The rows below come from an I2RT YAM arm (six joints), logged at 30 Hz.
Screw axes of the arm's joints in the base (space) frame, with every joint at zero. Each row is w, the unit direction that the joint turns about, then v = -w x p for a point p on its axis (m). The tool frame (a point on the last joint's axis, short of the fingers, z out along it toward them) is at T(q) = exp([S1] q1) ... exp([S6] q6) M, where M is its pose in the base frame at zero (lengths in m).
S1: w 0 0 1 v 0.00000 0.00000 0.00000
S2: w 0 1 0 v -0.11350 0.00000 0.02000
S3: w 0 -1 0 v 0.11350 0.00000 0.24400
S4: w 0 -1 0 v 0.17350 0.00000 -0.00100
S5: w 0 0 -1 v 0.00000 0.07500 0.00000
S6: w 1 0 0 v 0.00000 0.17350 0.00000
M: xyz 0.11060 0.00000 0.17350 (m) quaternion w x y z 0.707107 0 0.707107 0
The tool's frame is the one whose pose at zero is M.
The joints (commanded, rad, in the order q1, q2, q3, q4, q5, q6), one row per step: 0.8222 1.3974 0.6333 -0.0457 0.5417 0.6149; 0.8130 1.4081 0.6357 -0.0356 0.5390 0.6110; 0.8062 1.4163 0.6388 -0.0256 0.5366 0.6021; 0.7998 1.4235 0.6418 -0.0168 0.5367 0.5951; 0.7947 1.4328 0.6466 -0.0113 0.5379 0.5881; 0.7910 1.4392 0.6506 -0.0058 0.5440 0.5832; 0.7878 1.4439 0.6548 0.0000 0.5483 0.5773; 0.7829 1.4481 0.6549 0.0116 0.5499 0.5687; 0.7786 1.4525 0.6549 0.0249 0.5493 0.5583; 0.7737 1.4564 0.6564 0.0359 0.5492 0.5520; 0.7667 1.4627 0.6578 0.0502 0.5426 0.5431; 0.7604 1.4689 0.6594 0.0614 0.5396 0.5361; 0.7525 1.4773 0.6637 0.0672 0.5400 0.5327; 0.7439 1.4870 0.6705 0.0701 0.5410 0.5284; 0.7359 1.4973 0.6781 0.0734 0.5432 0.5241
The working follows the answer.
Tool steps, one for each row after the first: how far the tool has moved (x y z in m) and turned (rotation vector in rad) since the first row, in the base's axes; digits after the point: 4 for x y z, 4 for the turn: 0.0029 -0.0004 -0.0012 -0.0004 -0.0001 -0.0049; 0.0054 -0.0003 -0.0017 -0.0026 -0.0029 -0.0045; 0.0077 -0.0004 -0.0020 -0.0048 -0.0067 -0.0067; 0.0100 -0.0001 -0.0025 -0.0102 -0.0085 -0.0083; 0.0119 0.0001 -0.0025 -0.0149 -0.0141 -0.0133; 0.0136 0.0004 -0.0020 -0.0179 -0.0204 -0.0159; 0.0153 0.0002 -0.0022 -0.0202 -0.0270 -0.0168; 0.0169 0.0001 -0.0023 -0.0219 -0.0337 -0.0145; 0.0188 0.0000 -0.0021 -0.0209 -0.0401 -0.0157; 0.0212 -0.0001 -0.0023 -0.0181 -0.0442 -0.0128; 0.0233 -0.0003 -0.0026 -0.0177 -0.0480 -0.0128; 0.0261 -0.0009 -0.0031 -0.0197 -0.0496 -0.0190; 0.0292 -0.0013 -0.0035 -0.0238 -0.0502 -0.0258; 0.0324 -0.0016 -0.0038 -0.0282 -0.0518 -0.0328
Tool pose at each row, in the base's axes (x y z in m, rotation vector in rad; rounded; the steps above come from the unrounded poses): 0.1938 0.1816 0.1717 0.0156 2.2429 0.1210; 0.1967 0.1813 0.1704 0.0209 2.2426 0.1179; 0.1991 0.1813 0.1700 0.0191 2.2399 0.1156; 0.2015 0.1812 0.1697 0.0201 2.2362 0.1119; 0.2038 0.1815 0.1692 0.0189 2.2346 0.1050; 0.2056 0.1817 0.1692 0.0216 2.2291 0.0969; 0.2074 0.1820 0.1697 0.0225 2.2229 0.0920; 0.2091 0.1818 0.1695 0.0218 2.2163 0.0889; 0.2107 0.1817 0.1694 0.0179 2.2099 0.0882; 0.2125 0.1816 0.1696 0.0194 2.2034 0.0887; 0.2149 0.1815 0.1694 0.0173 2.1992 0.0932; 0.2171 0.1813 0.1690 0.0174 2.1954 0.0936; 0.2198 0.1807 0.1685 0.0231 2.1937 0.0882; 0.2230 0.1803 0.1681 0.0283 2.1930 0.0799; 0.2262 0.1800 0.1679 0.0337 2.1913 0.0713

